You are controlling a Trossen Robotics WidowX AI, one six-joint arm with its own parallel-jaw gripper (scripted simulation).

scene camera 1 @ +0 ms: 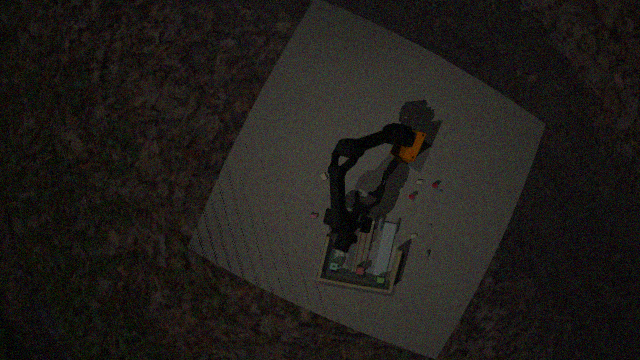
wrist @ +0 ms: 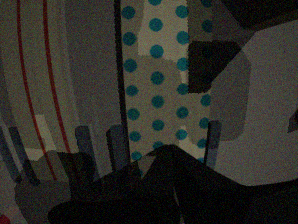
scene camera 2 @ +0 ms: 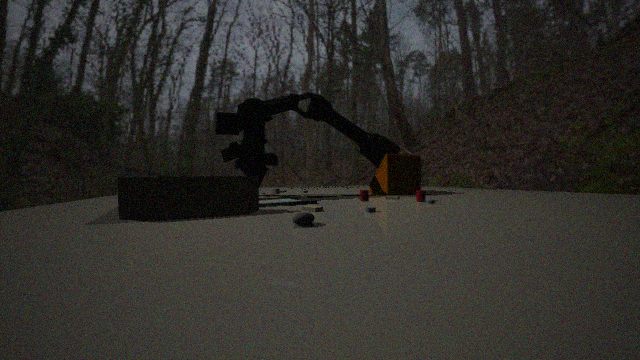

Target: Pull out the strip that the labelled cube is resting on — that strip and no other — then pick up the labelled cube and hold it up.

Scene:
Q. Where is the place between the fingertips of the gripper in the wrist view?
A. At 168, 150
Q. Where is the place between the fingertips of the gripper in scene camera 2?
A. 254, 194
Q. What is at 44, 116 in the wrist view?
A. A red-lined strip.

